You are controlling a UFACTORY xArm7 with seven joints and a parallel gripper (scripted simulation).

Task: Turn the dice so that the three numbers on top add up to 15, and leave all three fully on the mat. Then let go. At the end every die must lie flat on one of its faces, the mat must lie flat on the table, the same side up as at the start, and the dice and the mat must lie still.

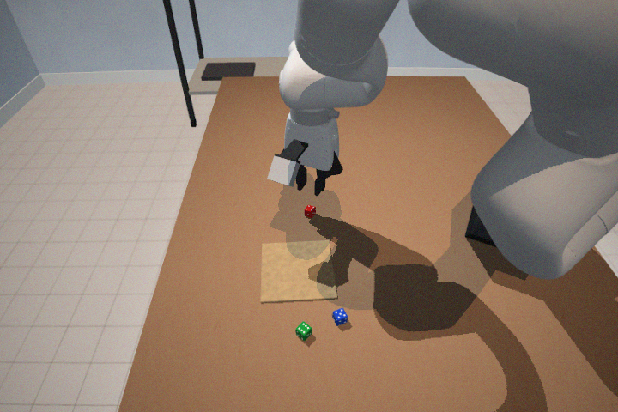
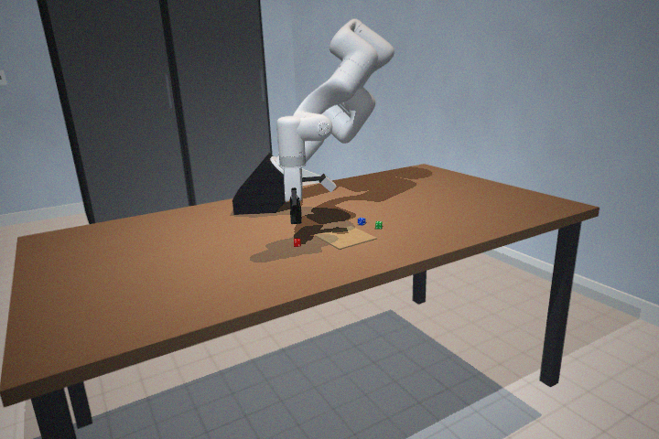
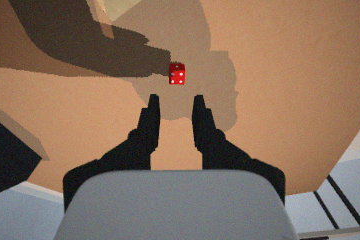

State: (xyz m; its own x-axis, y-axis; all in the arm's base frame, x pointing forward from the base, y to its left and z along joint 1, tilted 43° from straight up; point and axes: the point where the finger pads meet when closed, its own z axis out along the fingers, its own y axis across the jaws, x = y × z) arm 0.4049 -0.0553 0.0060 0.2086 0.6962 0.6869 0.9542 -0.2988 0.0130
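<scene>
Right now the red die is 90 mm below my hand. From my hand the other things lie so: blue die (240 mm to the left, 110 mm behind, 90 mm below); tan mat (150 mm to the left, 100 mm below, 10 mm behind); green die (280 mm to the left, 90 mm below, 50 mm behind).
</scene>
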